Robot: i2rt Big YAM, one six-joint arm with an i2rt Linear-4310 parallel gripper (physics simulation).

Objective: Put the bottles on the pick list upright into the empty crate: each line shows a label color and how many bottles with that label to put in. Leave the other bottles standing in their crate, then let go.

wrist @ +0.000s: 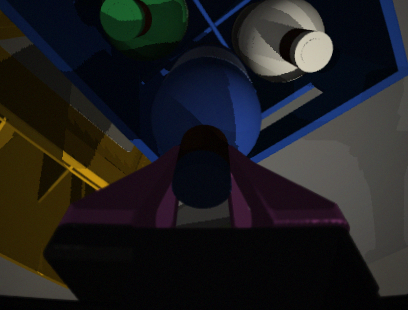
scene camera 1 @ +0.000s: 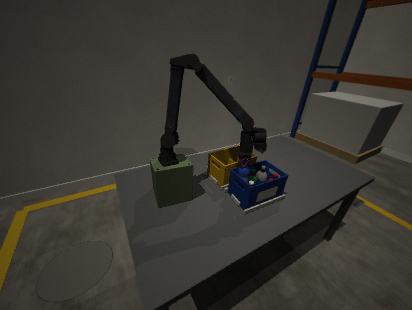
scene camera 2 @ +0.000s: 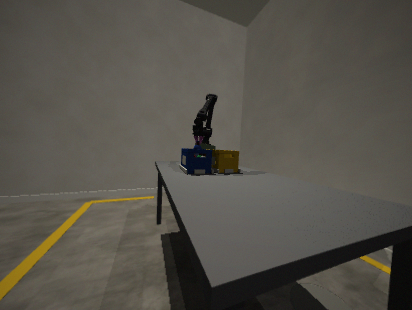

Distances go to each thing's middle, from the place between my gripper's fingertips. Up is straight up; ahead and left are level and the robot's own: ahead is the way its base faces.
The blue bottle (wrist: 207, 101) lies 1 cm to the right of my hand and 4 cm below it.
